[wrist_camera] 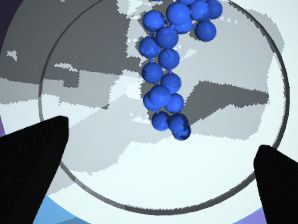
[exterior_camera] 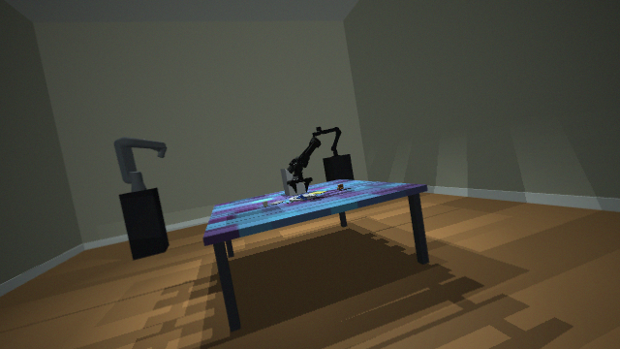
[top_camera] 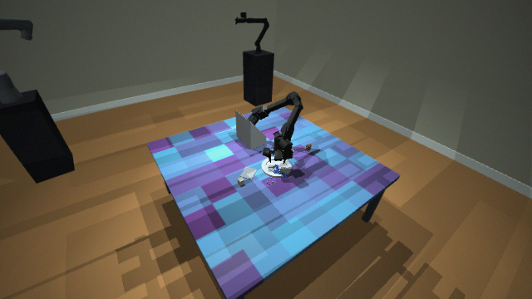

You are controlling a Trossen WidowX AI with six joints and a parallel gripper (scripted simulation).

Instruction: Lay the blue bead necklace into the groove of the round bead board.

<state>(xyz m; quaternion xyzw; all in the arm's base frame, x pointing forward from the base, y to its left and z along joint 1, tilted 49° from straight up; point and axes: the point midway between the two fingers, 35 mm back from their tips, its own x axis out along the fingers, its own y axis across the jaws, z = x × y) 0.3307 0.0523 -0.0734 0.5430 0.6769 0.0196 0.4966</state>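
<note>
Right now my gripper tip is 1 cm past the round white bead board and 3 cm above it. Round my gripper tip: cream cube (2 cm behind, 27 cm to the right, 2 cm below); yellow patch (11 cm behind, 17 cm to the left, 4 cm below); flat grey square (7 cm behind, 18 cm to the right, 4 cm below).
</note>
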